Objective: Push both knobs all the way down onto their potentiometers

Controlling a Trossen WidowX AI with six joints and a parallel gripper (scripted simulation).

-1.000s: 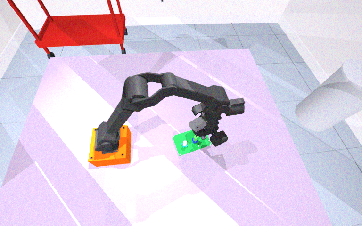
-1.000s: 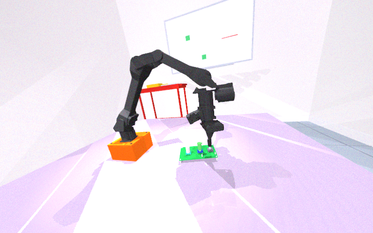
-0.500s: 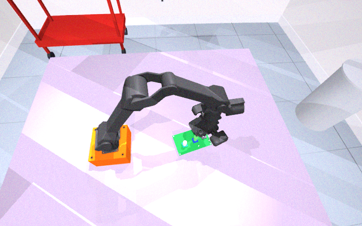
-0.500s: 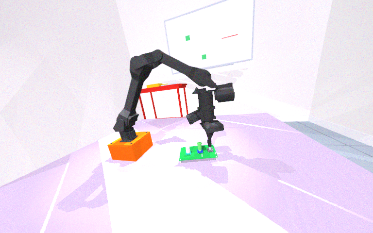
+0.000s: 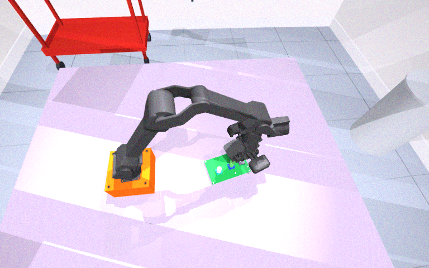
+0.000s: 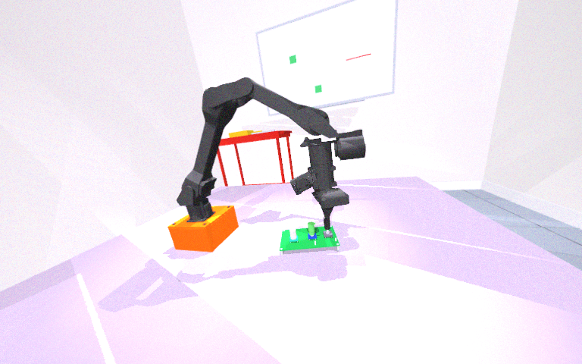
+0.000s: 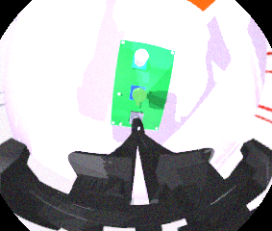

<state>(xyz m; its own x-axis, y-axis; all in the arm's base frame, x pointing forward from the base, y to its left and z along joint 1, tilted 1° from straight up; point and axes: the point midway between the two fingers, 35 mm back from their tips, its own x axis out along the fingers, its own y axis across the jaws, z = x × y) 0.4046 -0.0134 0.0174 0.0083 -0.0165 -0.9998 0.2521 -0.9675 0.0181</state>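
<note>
Right now the black knob is 1 cm below my gripper tip. From my gripper tip the other things lie so: light green knob (4 cm behind, 2 cm below, 1 cm to the right).
</note>
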